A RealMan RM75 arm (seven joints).
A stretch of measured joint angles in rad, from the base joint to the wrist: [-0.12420, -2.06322, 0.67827, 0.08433, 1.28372, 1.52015, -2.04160]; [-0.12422, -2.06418, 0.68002, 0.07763, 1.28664, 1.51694, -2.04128]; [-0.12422, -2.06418, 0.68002, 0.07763, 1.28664, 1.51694, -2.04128]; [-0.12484, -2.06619, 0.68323, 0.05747, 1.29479, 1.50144, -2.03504]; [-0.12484, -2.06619, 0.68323, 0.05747, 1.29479, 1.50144, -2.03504]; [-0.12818, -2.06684, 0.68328, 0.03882, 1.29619, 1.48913, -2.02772]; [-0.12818, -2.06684, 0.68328, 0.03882, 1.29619, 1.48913, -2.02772]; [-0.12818, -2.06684, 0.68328, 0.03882, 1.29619, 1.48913, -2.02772]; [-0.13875, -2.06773, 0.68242, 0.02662, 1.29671, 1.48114, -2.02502]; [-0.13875, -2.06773, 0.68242, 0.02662, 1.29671, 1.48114, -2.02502]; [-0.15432, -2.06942, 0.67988, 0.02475, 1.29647, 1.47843, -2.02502]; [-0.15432, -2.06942, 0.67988, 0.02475, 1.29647, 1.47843, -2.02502]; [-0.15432, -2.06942, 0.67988, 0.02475, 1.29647, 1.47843, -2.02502]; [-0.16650, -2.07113, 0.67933, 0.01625, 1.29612, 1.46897, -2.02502]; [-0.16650, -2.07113, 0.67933, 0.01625, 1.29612, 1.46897, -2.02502]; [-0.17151, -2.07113, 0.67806, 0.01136, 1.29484, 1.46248, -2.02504]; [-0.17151, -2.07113, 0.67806, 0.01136, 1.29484, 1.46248, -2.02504]
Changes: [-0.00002, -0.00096, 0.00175, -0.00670, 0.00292, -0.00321, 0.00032]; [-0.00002, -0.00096, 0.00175, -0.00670, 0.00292, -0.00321, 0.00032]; [-0.00064, -0.00297, 0.00496, -0.02686, 0.01107, -0.01871, 0.00656]; [-0.00064, -0.00297, 0.00496, -0.02686, 0.01107, -0.01871, 0.00656]; [-0.00398, -0.00362, 0.00501, -0.04551, 0.01247, -0.03102, 0.01388]; [-0.00398, -0.00362, 0.00501, -0.04551, 0.01247, -0.03102, 0.01388]; [-0.00398, -0.00362, 0.00501, -0.04551, 0.01247, -0.03102, 0.01388]; [-0.01455, -0.00451, 0.00415, -0.05771, 0.01299, -0.03901, 0.01658]; [-0.01455, -0.00451, 0.00415, -0.05771, 0.01299, -0.03901, 0.01658]; [-0.03012, -0.00620, 0.00161, -0.05958, 0.01275, -0.04172, 0.01658]; [-0.03012, -0.00620, 0.00161, -0.05958, 0.01275, -0.04172, 0.01658]; [-0.03012, -0.00620, 0.00161, -0.05958, 0.01275, -0.04172, 0.01658]; [-0.04230, -0.00791, 0.00106, -0.06808, 0.01240, -0.05118, 0.01658]; [-0.04230, -0.00791, 0.00106, -0.06808, 0.01240, -0.05118, 0.01658]; [-0.04731, -0.00791, -0.00021, -0.07297, 0.01112, -0.05767, 0.01656]; [-0.04731, -0.00791, -0.00021, -0.07297, 0.01112, -0.05767, 0.01656]
